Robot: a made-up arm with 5 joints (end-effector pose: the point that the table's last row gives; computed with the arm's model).
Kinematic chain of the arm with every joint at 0, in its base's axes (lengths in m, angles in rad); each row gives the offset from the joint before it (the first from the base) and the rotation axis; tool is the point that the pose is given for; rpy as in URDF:
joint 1: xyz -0.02 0 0.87 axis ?
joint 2: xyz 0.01 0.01 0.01 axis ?
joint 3: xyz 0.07 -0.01 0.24 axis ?
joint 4: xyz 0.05 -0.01 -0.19 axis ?
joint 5: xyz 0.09 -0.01 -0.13 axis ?
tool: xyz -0.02 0.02 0.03 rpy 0 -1.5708 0
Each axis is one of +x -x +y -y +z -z.
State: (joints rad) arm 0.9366 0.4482 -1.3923 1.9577 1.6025
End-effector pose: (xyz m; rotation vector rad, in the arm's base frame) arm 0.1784 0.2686 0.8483 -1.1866 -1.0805 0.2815
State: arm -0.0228 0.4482 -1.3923 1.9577 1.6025
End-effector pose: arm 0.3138 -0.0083 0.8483 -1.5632 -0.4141 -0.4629
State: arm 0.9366 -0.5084 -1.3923 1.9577 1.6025
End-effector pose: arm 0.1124 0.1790 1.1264 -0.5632 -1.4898 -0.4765
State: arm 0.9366 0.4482 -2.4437 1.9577 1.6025
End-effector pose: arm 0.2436 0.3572 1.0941 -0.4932 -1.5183 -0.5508
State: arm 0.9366 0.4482 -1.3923 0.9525 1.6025
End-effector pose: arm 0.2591 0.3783 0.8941 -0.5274 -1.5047 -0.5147
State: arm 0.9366 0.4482 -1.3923 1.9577 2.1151
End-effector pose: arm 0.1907 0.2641 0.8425 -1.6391 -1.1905 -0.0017
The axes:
joint 1: +z
joint 2: +y
joint 3: +y
joint 4: +y
joint 5: -z

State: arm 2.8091 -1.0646 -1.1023 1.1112 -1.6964
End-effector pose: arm -0.0875 0.0681 1.2196 -1.4826 -0.1849 -0.6405
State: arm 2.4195 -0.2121 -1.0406 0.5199 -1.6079
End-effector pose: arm -0.2509 0.2576 1.0904 -1.6729 -0.1205 -1.1925
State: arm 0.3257 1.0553 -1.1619 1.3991 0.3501
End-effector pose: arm 0.2137 0.0849 0.6513 -0.2995 -0.3292 0.2716
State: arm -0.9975 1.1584 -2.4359 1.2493 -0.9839
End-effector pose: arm 0.2402 -0.4502 0.8068 -0.0293 -1.5862 0.0079
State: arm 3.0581 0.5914 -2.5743 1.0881 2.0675
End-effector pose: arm -0.5245 0.0542 1.1909 1.0026 -0.6498 0.2892
